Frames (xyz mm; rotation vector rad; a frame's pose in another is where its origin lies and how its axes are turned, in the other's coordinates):
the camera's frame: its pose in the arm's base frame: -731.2 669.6 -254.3 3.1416 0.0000 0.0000
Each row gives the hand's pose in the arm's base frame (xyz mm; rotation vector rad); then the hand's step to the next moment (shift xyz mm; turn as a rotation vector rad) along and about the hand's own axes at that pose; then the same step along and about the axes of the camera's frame.
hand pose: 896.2 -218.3 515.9 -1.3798 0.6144 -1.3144
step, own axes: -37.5 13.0 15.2 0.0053 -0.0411 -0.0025
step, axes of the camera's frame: 8.3 -35.1 22.5 -0.0131 -0.0061 -0.0389
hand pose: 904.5 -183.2 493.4 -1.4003 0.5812 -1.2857
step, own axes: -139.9 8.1 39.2 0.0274 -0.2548 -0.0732
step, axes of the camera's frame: -2.8 -135.7 52.4 -0.1354 -0.0208 -0.2286
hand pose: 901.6 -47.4 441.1 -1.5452 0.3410 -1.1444
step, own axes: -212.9 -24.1 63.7 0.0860 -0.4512 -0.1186
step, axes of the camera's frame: -61.3 -201.9 73.7 -0.2126 -0.0158 -0.4238
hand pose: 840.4 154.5 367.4 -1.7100 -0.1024 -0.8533
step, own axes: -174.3 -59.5 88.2 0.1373 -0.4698 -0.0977
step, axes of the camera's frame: -113.6 -158.9 59.6 -0.1741 -0.0220 -0.4673
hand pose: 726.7 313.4 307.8 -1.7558 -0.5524 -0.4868
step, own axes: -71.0 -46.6 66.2 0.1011 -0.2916 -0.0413
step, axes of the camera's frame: -82.2 -66.2 21.6 -0.0946 -0.0342 -0.2947
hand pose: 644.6 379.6 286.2 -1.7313 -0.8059 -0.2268
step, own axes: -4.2 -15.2 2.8 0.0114 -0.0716 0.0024
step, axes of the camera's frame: -13.2 -2.5 -8.7 -0.0364 -0.0145 -0.0611
